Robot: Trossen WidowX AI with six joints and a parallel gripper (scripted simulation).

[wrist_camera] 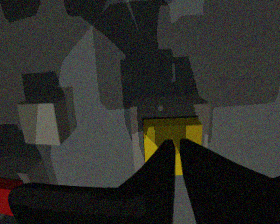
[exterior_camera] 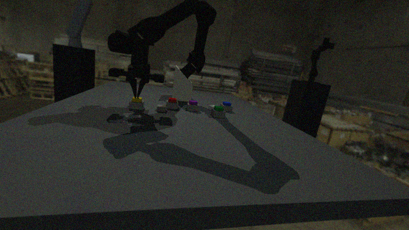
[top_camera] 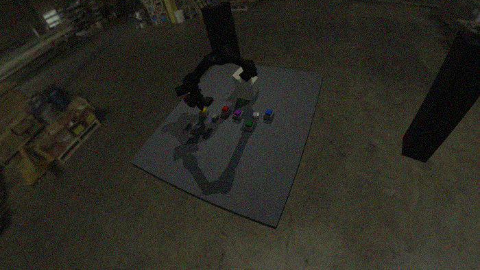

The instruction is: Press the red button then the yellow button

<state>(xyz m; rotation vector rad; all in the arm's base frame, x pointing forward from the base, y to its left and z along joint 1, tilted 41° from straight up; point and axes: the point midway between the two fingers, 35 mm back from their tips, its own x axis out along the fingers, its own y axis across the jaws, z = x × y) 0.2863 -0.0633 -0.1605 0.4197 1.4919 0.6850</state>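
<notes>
Now: gripper tip 1 cm above the yellow button. From my gripper tip the other things lie so: purple button: 22 cm to the left, 8 cm behind, 1 cm below; red button: 13 cm to the left, 7 cm behind, 1 cm below; small grey block: 10 cm to the left, 3 cm below, 1 cm behind.
</notes>
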